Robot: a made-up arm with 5 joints. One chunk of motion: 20 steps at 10 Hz.
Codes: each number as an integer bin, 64 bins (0 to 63) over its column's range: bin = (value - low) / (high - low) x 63, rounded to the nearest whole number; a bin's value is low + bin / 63 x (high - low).
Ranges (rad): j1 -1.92..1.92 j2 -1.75..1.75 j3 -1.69..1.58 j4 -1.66..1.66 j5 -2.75..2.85
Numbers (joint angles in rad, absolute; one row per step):
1: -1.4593 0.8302 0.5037 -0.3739 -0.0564
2: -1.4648 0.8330 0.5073 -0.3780 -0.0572
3: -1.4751 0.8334 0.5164 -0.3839 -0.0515
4: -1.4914 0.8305 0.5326 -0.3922 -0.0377
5: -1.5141 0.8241 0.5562 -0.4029 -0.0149
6: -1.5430 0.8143 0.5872 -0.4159 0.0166
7: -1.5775 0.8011 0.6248 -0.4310 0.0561
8: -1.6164 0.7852 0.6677 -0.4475 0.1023
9: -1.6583 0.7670 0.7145 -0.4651 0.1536
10: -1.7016 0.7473 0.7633 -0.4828 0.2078
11: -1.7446 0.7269 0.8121 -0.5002 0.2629
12: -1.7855 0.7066 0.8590 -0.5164 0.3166
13: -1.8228 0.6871 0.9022 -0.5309 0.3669
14: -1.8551 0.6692 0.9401 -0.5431 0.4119
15: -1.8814 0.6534 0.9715 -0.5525 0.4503
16: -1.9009 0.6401 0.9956 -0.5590 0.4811
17: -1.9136 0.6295 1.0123 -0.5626 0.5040
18: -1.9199 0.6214 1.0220 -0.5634 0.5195
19: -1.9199 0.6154 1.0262 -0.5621 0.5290
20: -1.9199 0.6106 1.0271 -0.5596 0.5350
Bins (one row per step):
1: 8 46 42 24 30
2: 7 46 42 24 30
3: 7 47 43 24 30
4: 7 46 43 24 31
5: 7 46 43 24 31
6: 6 46 44 24 31
7: 6 46 45 23 32
8: 5 46 45 23 32
9: 4 45 46 23 33
10: 4 45 47 22 33
11: 3 45 48 22 34
12: 2 44 49 22 34
13: 2 44 50 21 35
14: 1 44 51 21 36
15: 1 43 51 21 36
16: 0 43 52 21 36
17: 0 43 52 21 37
18: 0 43 52 21 37
19: 0 43 52 21 37
20: 0 42 52 21 37

